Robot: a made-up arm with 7 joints.
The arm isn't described. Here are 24 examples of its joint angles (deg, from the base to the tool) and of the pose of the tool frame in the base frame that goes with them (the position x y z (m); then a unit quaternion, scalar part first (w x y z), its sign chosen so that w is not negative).
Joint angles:
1: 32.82 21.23 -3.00 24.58 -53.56 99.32 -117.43
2: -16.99 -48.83 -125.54 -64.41 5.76 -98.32 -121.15
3: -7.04 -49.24 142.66 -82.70 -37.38 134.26 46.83
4: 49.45 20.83 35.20 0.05 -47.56 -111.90 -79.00
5: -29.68 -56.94 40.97 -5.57 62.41 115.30 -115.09
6: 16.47 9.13 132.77 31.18 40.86 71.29 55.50
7: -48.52 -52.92 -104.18 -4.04 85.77 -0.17 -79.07
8: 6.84 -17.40 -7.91 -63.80 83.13 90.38 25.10
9: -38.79 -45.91 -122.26 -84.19 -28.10 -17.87 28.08
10: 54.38 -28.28 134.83 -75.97 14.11 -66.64 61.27
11: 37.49 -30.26 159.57 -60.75 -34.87 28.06 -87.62
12: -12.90 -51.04 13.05 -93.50 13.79 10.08 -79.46
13: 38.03 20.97 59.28 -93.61 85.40 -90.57 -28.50
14: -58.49 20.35 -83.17 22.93 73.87 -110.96 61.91
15: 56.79 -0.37 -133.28 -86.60 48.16 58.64 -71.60
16: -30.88 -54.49 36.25 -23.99 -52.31 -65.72 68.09
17: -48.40 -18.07 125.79 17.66 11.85 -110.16 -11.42
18: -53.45 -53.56 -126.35 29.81 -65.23 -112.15 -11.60
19: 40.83 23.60 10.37 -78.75 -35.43 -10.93 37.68
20: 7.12 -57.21 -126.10 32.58 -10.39 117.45 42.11
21: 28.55 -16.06 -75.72 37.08 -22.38 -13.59 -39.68
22: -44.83 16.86 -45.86 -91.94 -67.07 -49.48 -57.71
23: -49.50 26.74 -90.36 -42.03 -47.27 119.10 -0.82
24: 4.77 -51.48 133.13 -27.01 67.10 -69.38 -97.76
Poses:
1: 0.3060 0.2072 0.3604 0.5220 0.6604 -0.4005 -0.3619
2: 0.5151 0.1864 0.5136 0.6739 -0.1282 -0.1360 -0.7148
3: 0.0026 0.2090 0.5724 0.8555 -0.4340 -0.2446 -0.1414
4: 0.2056 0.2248 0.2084 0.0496 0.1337 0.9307 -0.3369
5: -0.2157 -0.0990 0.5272 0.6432 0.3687 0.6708 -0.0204
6: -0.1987 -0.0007 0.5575 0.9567 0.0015 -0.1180 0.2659
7: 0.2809 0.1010 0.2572 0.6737 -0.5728 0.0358 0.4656
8: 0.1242 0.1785 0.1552 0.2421 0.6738 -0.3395 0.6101
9: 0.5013 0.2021 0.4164 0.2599 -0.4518 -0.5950 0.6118
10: -0.1745 0.2130 0.3985 0.5865 0.4029 0.2302 0.6638
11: -0.0071 0.3175 0.6732 0.0758 0.1877 0.8817 -0.4262
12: -0.1589 -0.1488 0.2203 0.5376 -0.3041 0.7458 0.2498
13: 0.0623 0.2463 0.2339 0.2211 -0.6079 -0.2660 0.7147
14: 0.1998 -0.0600 0.2758 0.7971 -0.3080 0.1999 0.4794
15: 0.2571 0.1959 0.9501 0.1965 -0.8323 -0.5089 0.0983
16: -0.4357 -0.1369 0.6360 0.5514 -0.5113 0.6579 0.0408
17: 0.1540 0.1717 0.9498 0.8206 0.1041 -0.5603 0.0420
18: 0.1762 0.2033 0.2868 0.7795 0.2908 0.5536 -0.0361
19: 0.4657 0.2716 0.2114 0.6616 -0.1087 -0.6007 0.4354
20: 0.3449 0.0566 0.6492 0.7104 -0.1443 0.6714 0.1539
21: 0.6578 0.0113 0.5829 0.6646 0.5066 -0.4585 -0.3024
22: 0.0285 0.2107 0.2267 0.7539 -0.0023 0.6265 -0.1976
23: 0.3217 0.0721 0.5048 0.0849 -0.1313 -0.9626 -0.2212
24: -0.1279 0.3472 0.6125 0.3780 0.1631 -0.9032 -0.1217
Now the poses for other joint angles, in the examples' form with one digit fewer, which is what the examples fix.
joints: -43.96 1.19 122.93 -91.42 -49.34 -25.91 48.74
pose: -0.075 0.045 1.117 0.331 0.496 0.758 0.262
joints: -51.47 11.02 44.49 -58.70 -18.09 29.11 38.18
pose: -0.376 0.210 0.580 0.924 0.289 0.096 0.232
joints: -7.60 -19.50 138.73 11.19 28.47 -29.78 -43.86
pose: -0.094 0.192 0.915 0.204 0.122 -0.963 0.130
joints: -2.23 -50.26 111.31 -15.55 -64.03 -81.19 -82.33
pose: -0.190 0.306 0.595 0.736 0.040 -0.190 0.649
